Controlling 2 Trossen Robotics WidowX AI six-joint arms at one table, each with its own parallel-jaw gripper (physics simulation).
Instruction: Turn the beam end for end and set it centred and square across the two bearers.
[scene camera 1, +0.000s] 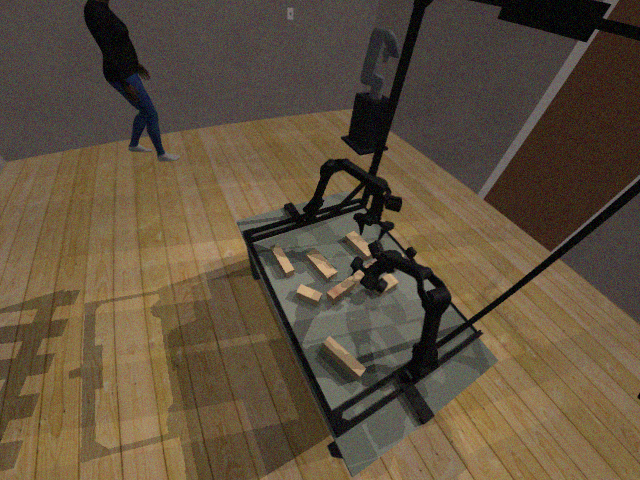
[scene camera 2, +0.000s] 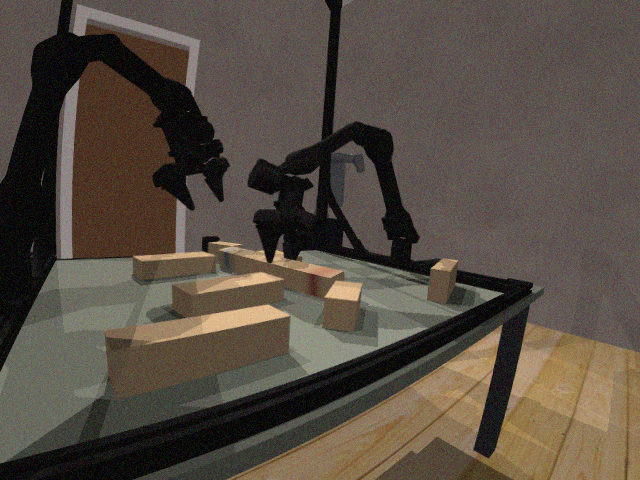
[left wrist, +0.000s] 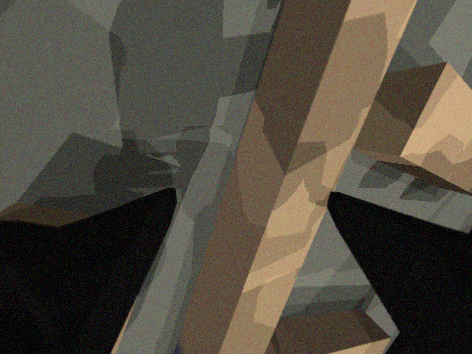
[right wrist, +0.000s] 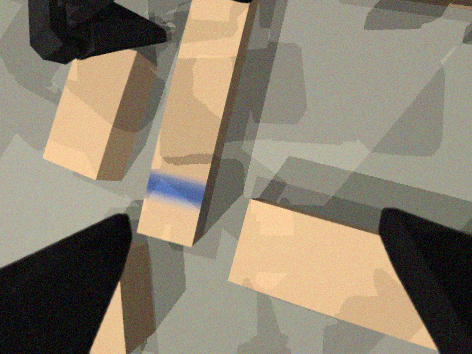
Note:
The left gripper (scene camera 2: 279, 267) is open and touches a beam (scene camera 2: 314, 280). The right gripper (scene camera 2: 208, 205) is open, holding nothing.
The beam also shows in the left wrist view (left wrist: 322, 73) and in the right wrist view (right wrist: 210, 61). The left gripper is seen too in the left wrist view (left wrist: 252, 197) and in the right wrist view (right wrist: 203, 18). The right gripper shows as well in the right wrist view (right wrist: 255, 223).

